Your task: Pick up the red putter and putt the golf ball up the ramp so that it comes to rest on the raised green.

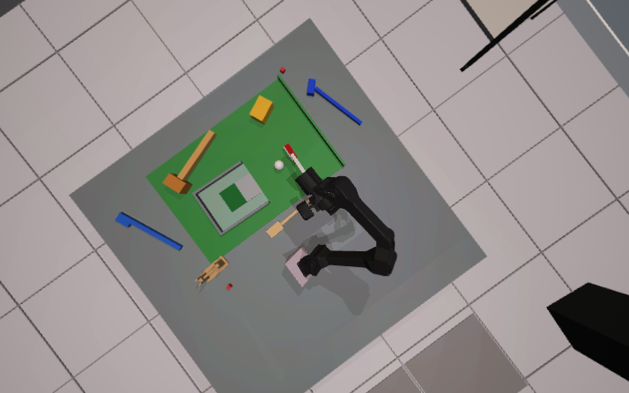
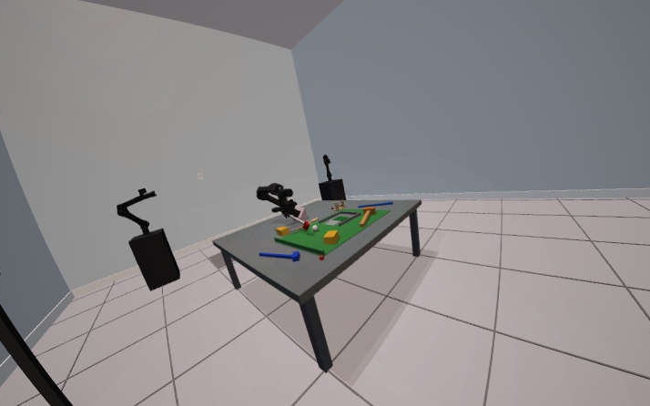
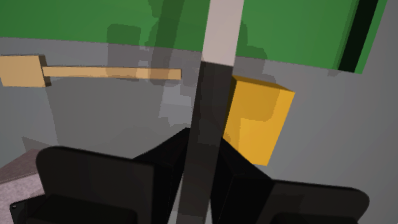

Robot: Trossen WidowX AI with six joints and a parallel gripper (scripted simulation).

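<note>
My gripper tip is now 18 cm to the right of the tan rod and 10 cm above it. Also, from my gripper tip: white golf ball (22 cm ahead, 8 cm to the left, 8 cm below).
</note>
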